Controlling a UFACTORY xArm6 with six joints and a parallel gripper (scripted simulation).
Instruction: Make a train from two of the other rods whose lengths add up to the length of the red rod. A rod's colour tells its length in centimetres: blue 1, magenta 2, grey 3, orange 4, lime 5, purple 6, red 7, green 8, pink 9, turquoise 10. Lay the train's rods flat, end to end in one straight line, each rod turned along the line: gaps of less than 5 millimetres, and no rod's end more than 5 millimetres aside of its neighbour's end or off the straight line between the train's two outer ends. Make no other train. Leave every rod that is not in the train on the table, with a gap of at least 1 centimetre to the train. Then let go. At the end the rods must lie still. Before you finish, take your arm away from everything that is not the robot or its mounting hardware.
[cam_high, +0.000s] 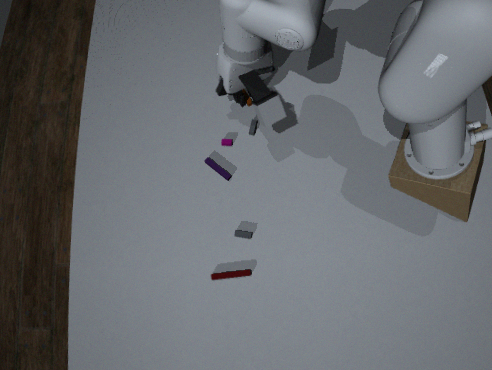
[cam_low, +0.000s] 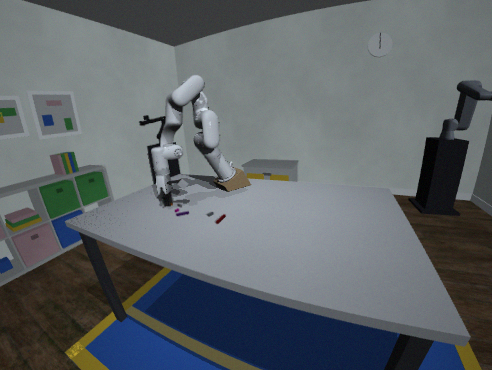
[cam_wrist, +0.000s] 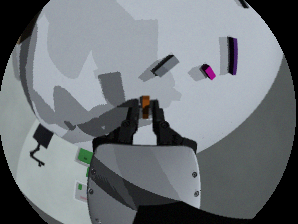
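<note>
Now: the orange rod 2 cm below my hand. Round my hand: red rod 35 cm to the left, 8 cm ahead, 2 cm below; then magenta rod 10 cm to the left, 5 cm ahead, 2 cm below; then purple rod 15 cm to the left, 8 cm ahead, 2 cm below.
</note>
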